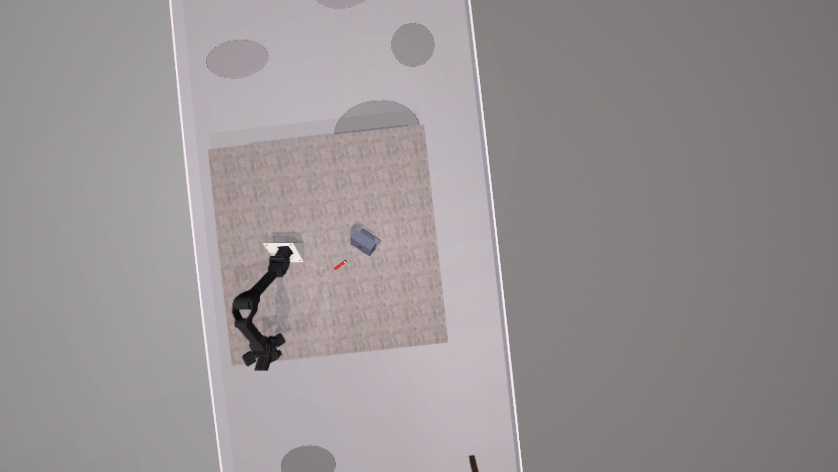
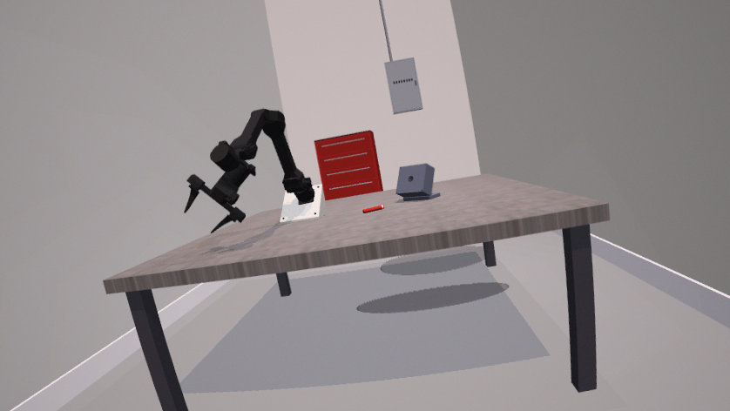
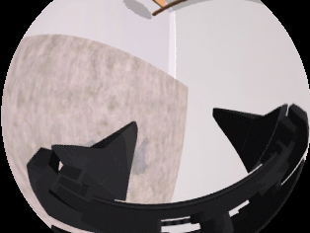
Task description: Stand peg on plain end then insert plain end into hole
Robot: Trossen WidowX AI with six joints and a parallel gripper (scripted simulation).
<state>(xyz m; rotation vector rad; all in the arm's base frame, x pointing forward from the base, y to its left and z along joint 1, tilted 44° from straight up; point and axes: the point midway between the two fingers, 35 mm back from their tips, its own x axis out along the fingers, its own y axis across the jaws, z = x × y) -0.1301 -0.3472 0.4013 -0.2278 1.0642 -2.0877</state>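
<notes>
My gripper tip is 44 cm to the right of the red peg, 44 cm short of it and 9 cm above it. Also, from my gripper tip: sloped panel (59 cm ahead, 55 cm to the left, 3 cm below).
</notes>
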